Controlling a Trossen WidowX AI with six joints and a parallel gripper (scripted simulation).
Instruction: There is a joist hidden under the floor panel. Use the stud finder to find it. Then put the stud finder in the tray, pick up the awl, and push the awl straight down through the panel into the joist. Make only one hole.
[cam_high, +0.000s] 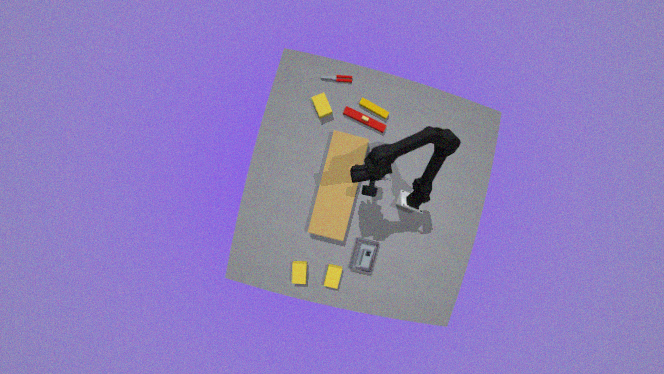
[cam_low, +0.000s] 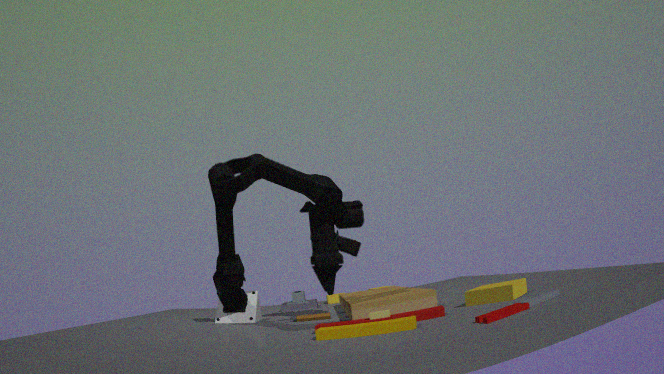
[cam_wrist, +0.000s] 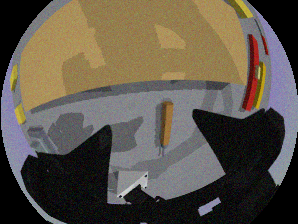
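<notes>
My gripper tip is now 70 mm past the awl, 30 mm to the left of it and 60 mm above it. Round my gripper tip: yellow bar: 90 mm ahead, 350 mm to the right, 50 mm below; stud finder: 140 mm behind, 360 mm to the left, 10 mm below; red level: 110 mm ahead, 280 mm to the right, 50 mm below.
</notes>
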